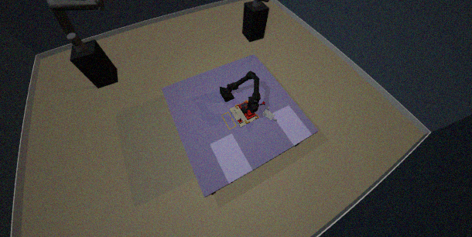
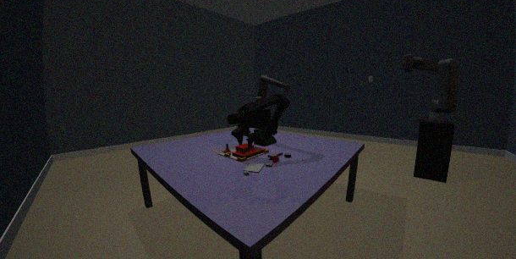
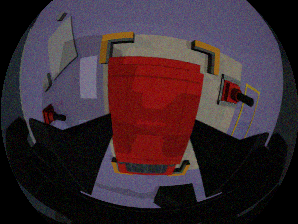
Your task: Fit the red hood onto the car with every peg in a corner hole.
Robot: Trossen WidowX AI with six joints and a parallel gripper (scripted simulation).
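Now: gripper tip right at the red hood. Also, from my gripper tip: grey flat plate (190 mm to the left, 100 mm ahead, 50 mm below); then jig (40 mm below, 30 mm to the right, 20 mm behind).
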